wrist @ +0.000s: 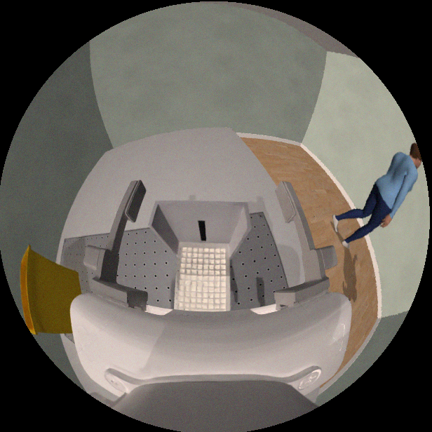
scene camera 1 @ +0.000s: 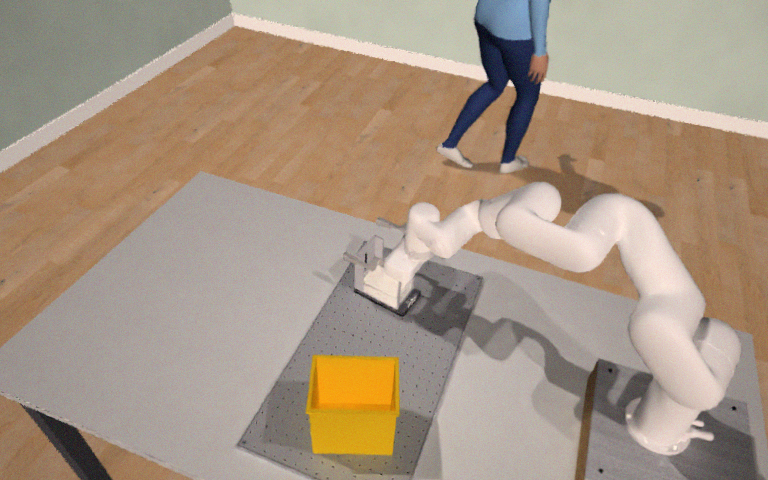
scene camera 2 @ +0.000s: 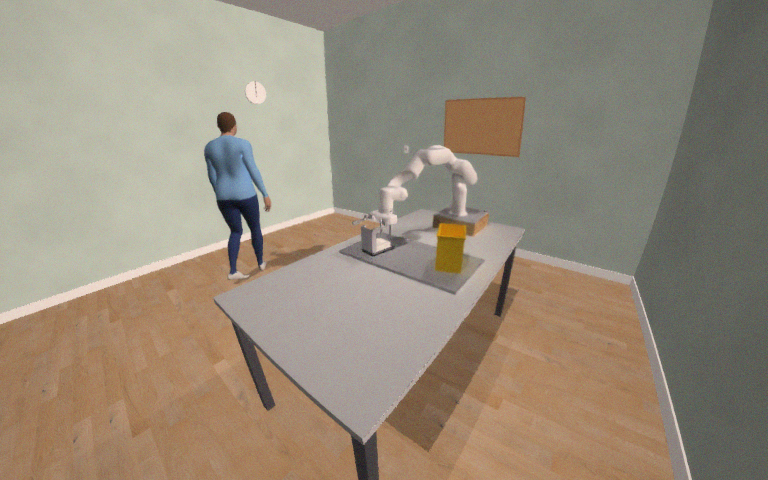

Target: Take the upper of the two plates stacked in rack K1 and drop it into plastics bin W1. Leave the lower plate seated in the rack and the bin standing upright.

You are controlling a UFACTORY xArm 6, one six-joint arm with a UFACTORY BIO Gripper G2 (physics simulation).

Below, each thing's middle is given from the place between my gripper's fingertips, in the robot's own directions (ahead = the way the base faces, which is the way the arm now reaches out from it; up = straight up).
I see the yellow plastics bin W1 (scene camera 1: 353, 401) 11 cm behind my hand, 44 cm to the left of it and 7 cm below it.
